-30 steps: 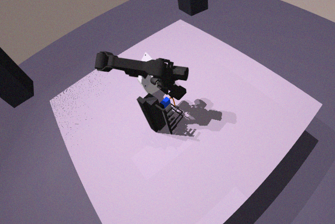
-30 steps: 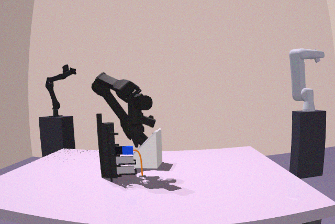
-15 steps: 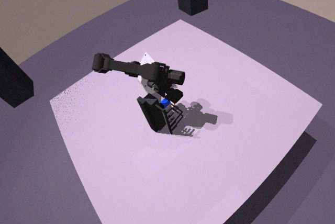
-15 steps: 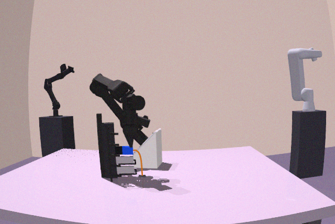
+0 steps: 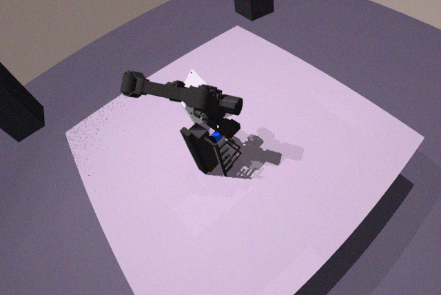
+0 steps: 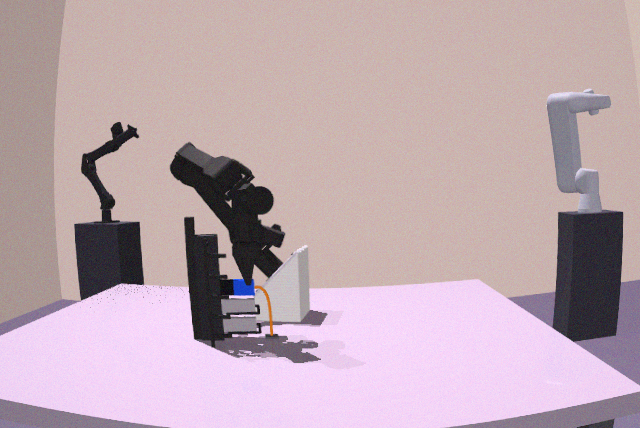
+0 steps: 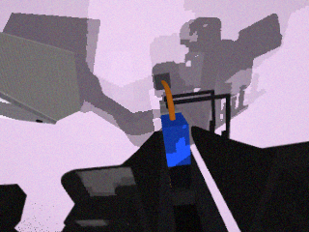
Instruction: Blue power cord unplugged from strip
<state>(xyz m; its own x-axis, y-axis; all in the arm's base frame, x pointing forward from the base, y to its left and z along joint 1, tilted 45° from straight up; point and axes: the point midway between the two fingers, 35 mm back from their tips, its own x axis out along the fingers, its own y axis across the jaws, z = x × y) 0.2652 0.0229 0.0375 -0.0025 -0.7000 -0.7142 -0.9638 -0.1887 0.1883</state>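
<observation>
Right now the black power strip is 3 cm ahead of my gripper tip, 10 cm to the right of it and 1 cm below it. The rest, counted from my gripper tip: blue plug 1 cm ahead, 3 cm to the right.
</observation>
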